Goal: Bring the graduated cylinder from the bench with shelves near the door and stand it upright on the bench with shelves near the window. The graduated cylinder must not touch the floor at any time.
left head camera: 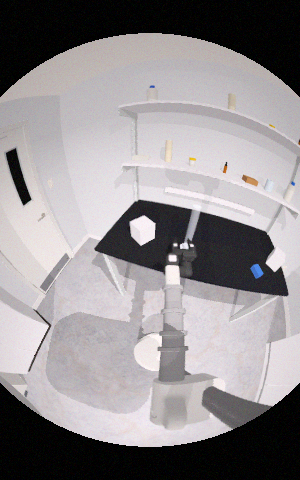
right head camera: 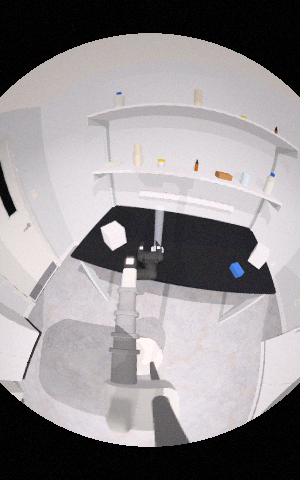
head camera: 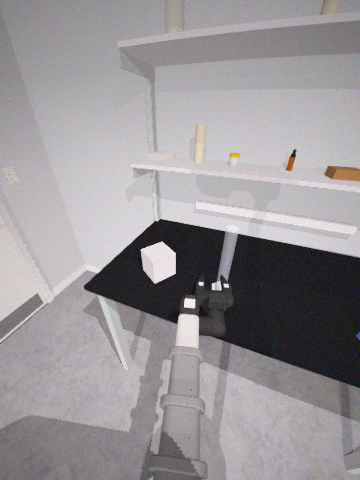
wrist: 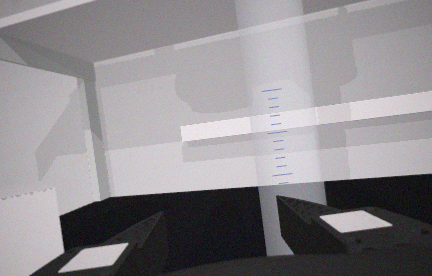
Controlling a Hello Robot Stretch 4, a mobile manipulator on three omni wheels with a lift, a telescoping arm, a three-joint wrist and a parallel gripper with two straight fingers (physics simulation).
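Seen in the pictures: gripper, fingertip midpoint: (left head camera: 181, 238) (right head camera: 149, 241) (head camera: 211, 275) (wrist: 222, 223); robot's base, link origin: (left head camera: 154, 350) (right head camera: 141, 354).
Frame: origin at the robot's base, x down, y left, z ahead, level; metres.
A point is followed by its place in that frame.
Observation:
The graduated cylinder (head camera: 228, 252) @(x -1.115, y -0.133, z 0.661 m) (left head camera: 193, 222) @(x -1.116, y -0.133, z 0.661 m) (right head camera: 159, 225) @(x -1.107, y -0.140, z 0.661 m) (wrist: 280, 150) @(x -1.034, y -0.127, z 0.663 m), clear with blue marks, stands upright on the black bench top (head camera: 290, 305) @(x -0.886, y -0.426, z 0.627 m) (left head camera: 220, 262) @(x -0.886, y -0.372, z 0.563 m) (right head camera: 200, 265) @(x -0.886, y -0.409, z 0.544 m). My gripper (head camera: 212, 279) @(x -0.994, y -0.085, z 0.657 m) (left head camera: 183, 243) @(x -0.994, y -0.085, z 0.657 m) (right head camera: 151, 246) @(x -0.994, y -0.085, z 0.657 m) (wrist: 222, 223) @(x -0.994, y -0.085, z 0.657 m) is open, low over the bench at the cylinder's lower part. In the wrist view the cylinder shows right of the middle between the fingers, and the right finger covers part of its lower right side. Its foot is mostly hidden by the gripper. I cannot tell whether a finger touches it. The bench near the window does not show.
A white box (head camera: 158, 262) @(x -1.005, y 0.148, z 0.701 m) (left head camera: 142, 230) @(x -1.006, y 0.152, z 0.697 m) (right head camera: 114, 235) @(x -0.994, y 0.136, z 0.712 m) (wrist: 30, 220) @(x -0.990, y 0.097, z 0.747 m) stands left of the cylinder. A blue block (left head camera: 257, 271) @(x -0.927, y -0.639, z 0.452 m) (right head camera: 236, 270) @(x -0.926, y -0.635, z 0.452 m) and another white box (left head camera: 275, 259) @(x -0.977, y -0.859, z 0.510 m) (right head camera: 259, 255) @(x -0.988, y -0.862, z 0.506 m) are at the right end. A lower shelf (head camera: 250, 177) @(x -1.335, y -0.222, z 0.909 m) with bottles hangs above. A door (left head camera: 30, 215) @(x -0.992, y 1.490, z 0.923 m) is at the left.

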